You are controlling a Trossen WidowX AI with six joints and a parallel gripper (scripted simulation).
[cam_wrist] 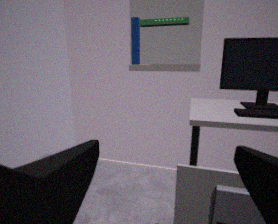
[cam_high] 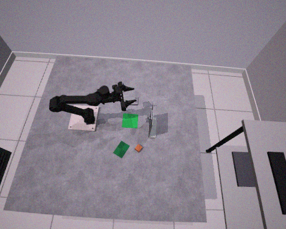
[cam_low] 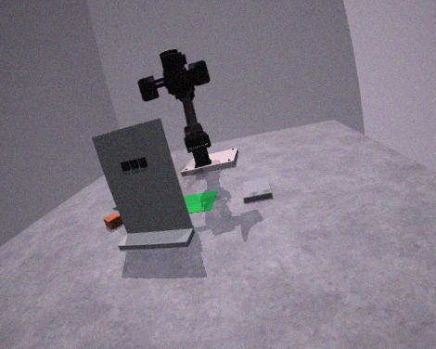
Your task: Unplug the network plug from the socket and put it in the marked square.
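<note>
The grey network plug lies 160 mm below my gripper tip, 100 mm to the right of it and 90 mm ahead of it. Round my gripper tip: bright green marked square (330 mm below, 40 mm behind, 30 mm to the right); flat grey block (320 mm below, 140 mm to the left, 10 mm behind); upright grey panel (220 mm below, 110 mm to the right, 110 mm ahead).
</note>
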